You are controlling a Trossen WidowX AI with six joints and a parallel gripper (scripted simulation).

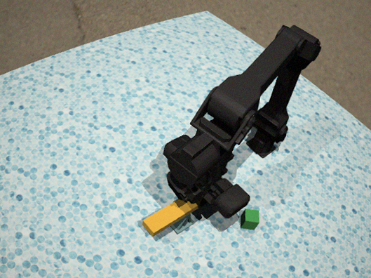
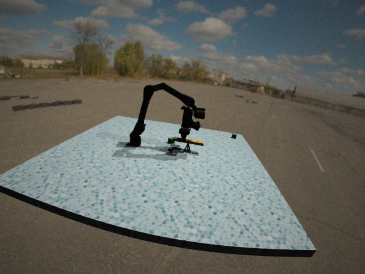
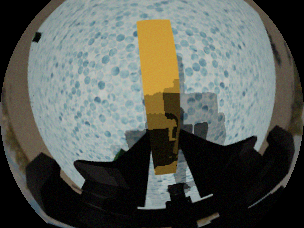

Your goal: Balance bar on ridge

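My gripper tip is now 3 cm short of the yellow bar.
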